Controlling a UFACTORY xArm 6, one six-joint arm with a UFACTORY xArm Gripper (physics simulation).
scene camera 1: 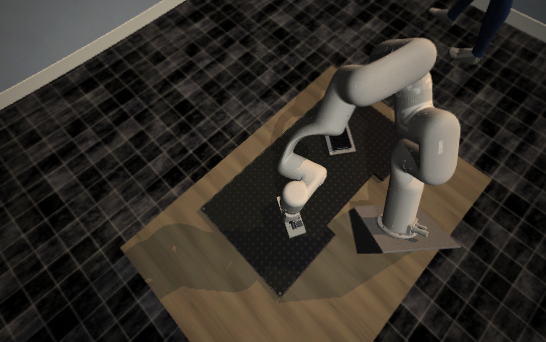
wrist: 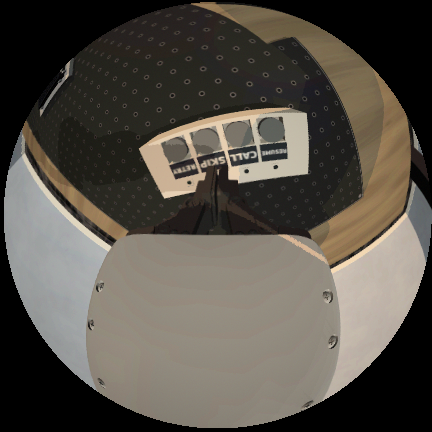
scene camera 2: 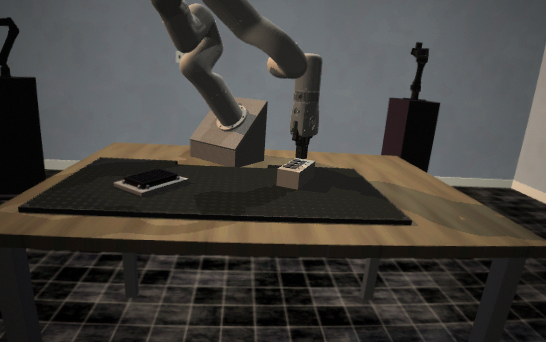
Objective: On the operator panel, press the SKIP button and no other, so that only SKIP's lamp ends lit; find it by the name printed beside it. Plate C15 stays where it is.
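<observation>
The white operator panel stands on the dark mat. In the wrist view its round grey buttons are, from left, RETRY, SKIP, CALL and RESUME. My gripper is shut and empty, pointing down over the panel. In the wrist view its tips overlap the lower edge of the SKIP label. The lamps of RETRY, CALL and RESUME look dark; SKIP's lamp is hidden behind the fingers. A light plate bears a black block; no name on it is readable.
The perforated dark mat lies on the wooden table. The arm's wedge-shaped base stands at the table's edge behind the mat. In scene camera 2 the plate stands well left of the panel.
</observation>
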